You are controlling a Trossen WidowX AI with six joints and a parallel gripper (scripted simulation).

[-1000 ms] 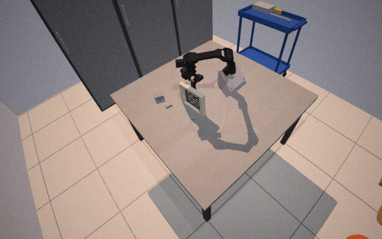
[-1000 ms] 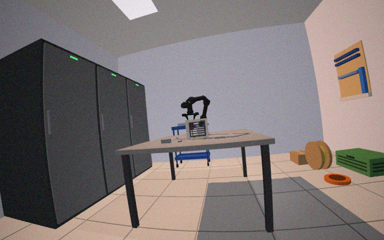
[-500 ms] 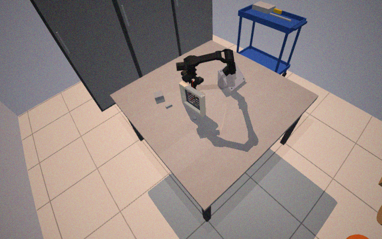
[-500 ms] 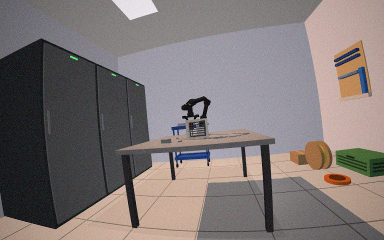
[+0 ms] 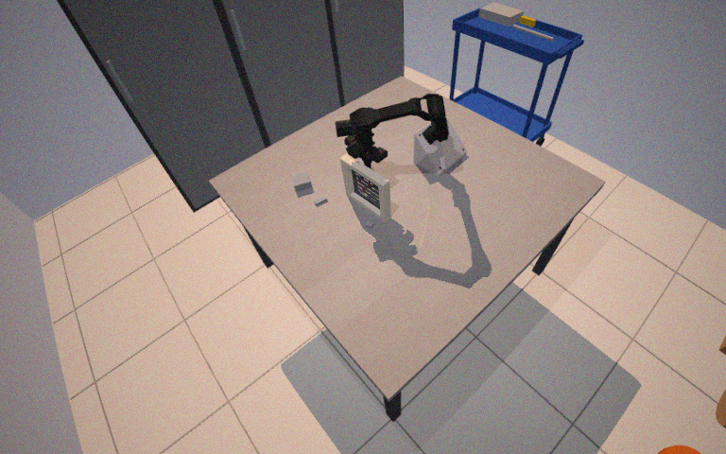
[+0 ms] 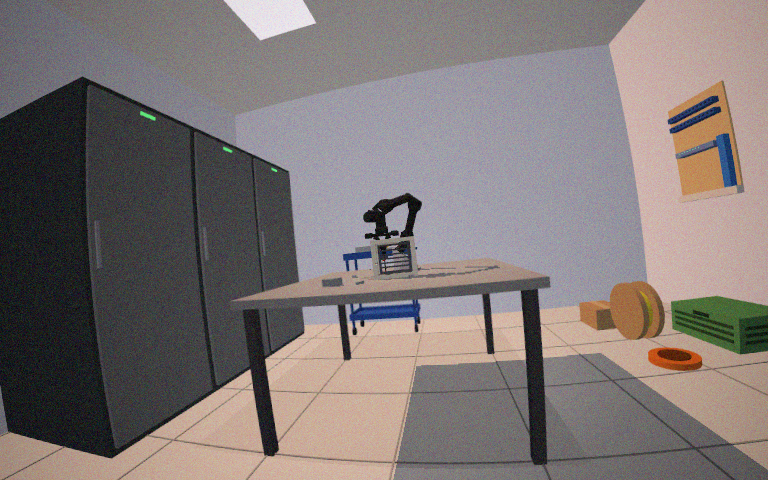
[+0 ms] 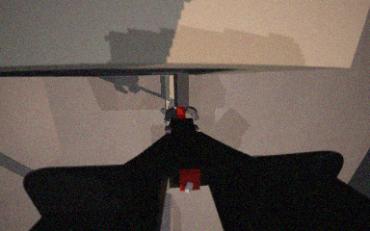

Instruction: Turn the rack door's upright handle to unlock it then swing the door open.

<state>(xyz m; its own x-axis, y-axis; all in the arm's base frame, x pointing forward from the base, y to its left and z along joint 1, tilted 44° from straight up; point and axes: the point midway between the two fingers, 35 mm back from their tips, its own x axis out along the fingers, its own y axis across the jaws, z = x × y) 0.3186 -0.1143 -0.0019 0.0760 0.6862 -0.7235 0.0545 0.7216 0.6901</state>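
My gripper tip is 3 cm above the door handle and 1 cm past it. Round my gripper tip: flat grey piece (18 cm ahead, 15 cm below, 12 cm to the right).
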